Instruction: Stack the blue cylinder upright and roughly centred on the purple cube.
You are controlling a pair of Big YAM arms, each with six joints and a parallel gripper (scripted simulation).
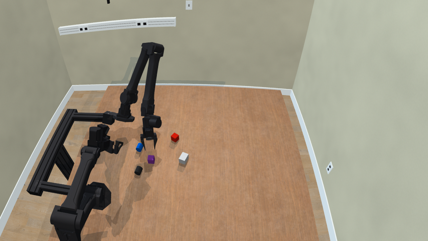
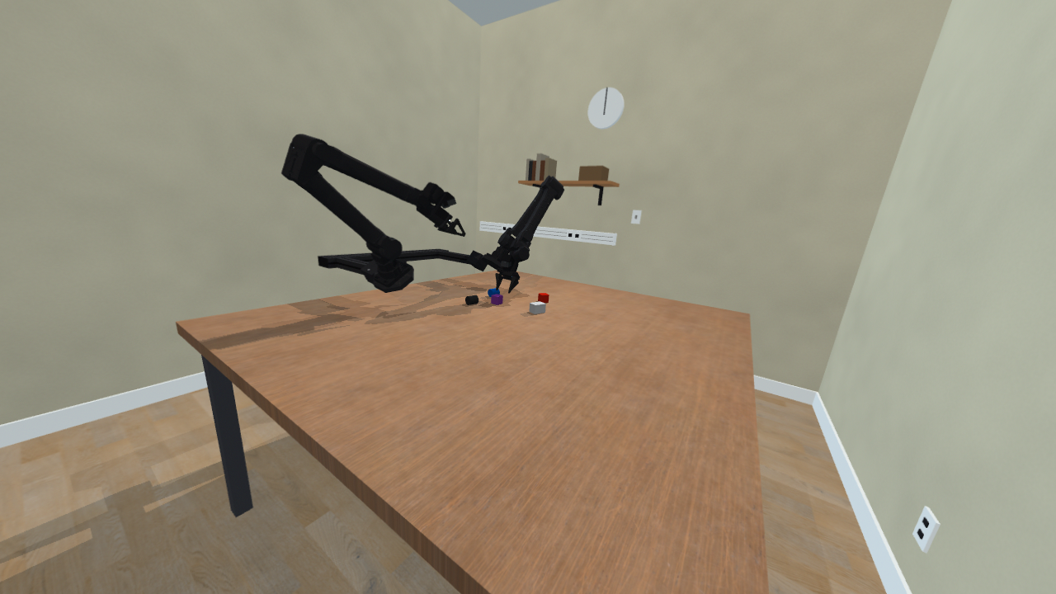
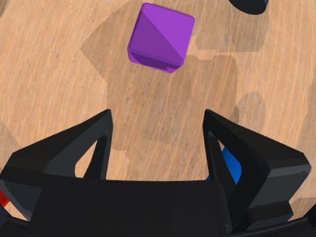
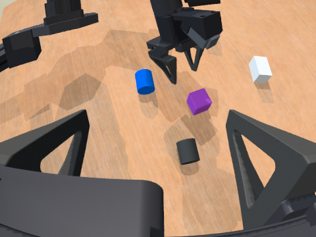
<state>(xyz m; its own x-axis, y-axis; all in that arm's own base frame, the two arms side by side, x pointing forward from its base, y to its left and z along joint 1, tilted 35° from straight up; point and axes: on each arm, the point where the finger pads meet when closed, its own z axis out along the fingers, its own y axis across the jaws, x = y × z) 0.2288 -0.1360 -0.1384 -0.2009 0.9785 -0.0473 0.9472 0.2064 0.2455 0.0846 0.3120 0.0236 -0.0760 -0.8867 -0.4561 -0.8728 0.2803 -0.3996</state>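
The blue cylinder lies 80 mm behind my left hand, 30 mm to the left of it and 30 mm below it. Round my left hand: red cube (140 mm ahead, 130 mm to the left, 30 mm below); then purple cube (60 mm to the right, 30 mm below, 20 mm ahead); then black cylinder (150 mm to the right, 50 mm behind, 30 mm below).
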